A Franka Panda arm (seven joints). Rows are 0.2 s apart.
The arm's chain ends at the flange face. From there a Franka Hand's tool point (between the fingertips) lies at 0.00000 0.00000 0.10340 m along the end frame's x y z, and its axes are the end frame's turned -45 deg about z.
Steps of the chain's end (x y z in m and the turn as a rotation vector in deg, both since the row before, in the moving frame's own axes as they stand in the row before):
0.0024, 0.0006, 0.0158, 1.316, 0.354, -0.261
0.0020, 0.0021, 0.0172, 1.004, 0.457, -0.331
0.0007, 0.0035, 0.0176, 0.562, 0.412, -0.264
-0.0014, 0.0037, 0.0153, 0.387, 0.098, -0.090
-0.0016, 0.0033, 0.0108, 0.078, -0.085, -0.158
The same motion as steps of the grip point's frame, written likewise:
0.0034, 0.0009, 0.0158, 0.680, 1.181, -0.261
0.0018, 0.0022, 0.0172, 0.387, 1.033, -0.331
-0.0007, 0.0028, 0.0176, 0.106, 0.689, -0.264
-0.0030, 0.0013, 0.0153, 0.204, 0.343, -0.090
-0.0035, 0.0010, 0.0108, 0.115, -0.005, -0.158

